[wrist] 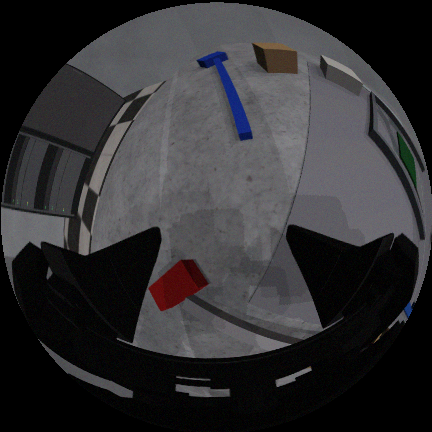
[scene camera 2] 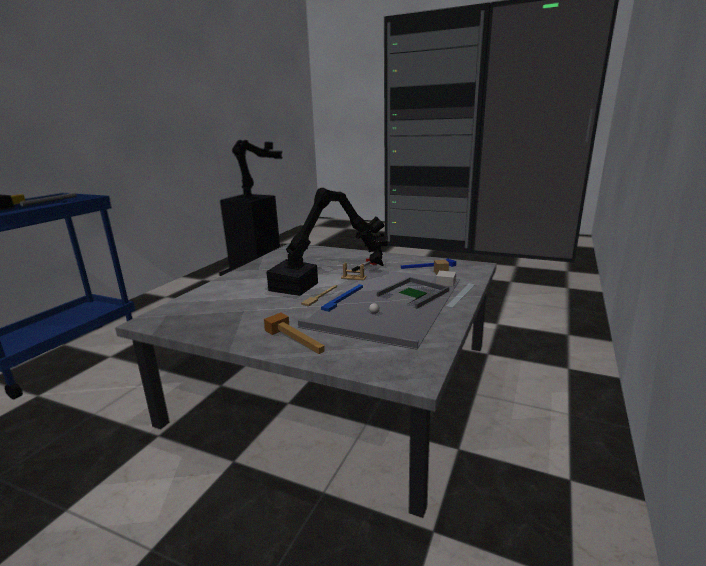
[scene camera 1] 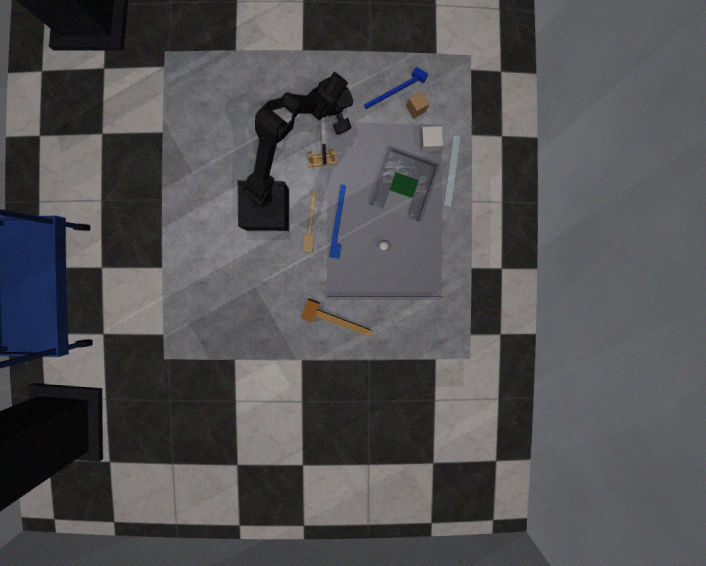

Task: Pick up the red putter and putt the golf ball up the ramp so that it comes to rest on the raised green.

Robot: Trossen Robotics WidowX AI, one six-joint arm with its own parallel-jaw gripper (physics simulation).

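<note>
The putter's red head (scene camera 2: 370, 261) (wrist: 175, 288) lies at the far side of the table; in the overhead view the arm hides it. Its pale shaft (scene camera 1: 322, 132) leads to a black grip (scene camera 1: 324, 155) resting on a small wooden stand (scene camera 1: 321, 163) (scene camera 2: 353, 277). My gripper (wrist: 225, 232) is open and empty, low over the head end; in the wrist view the head is near the left finger and the shaft runs across below the fingertips. The white golf ball (scene camera 1: 383, 245) (scene camera 2: 374, 307) sits on the grey board (scene camera 1: 383, 277) (scene camera 2: 365, 327). The green (scene camera 1: 403, 184) (scene camera 2: 412, 292) (wrist: 407, 159) lies within dark low walls.
A blue hammer (scene camera 1: 391, 91) (wrist: 232, 95), brown block (scene camera 1: 417, 104) (wrist: 277, 60) and white block (scene camera 1: 431, 138) (wrist: 341, 76) stand beyond the gripper. A blue club (scene camera 1: 338, 218), wooden spatula (scene camera 1: 308, 242) and orange mallet (scene camera 1: 310, 310) lie nearer. A pale strip (scene camera 1: 452, 170) lies right of the board.
</note>
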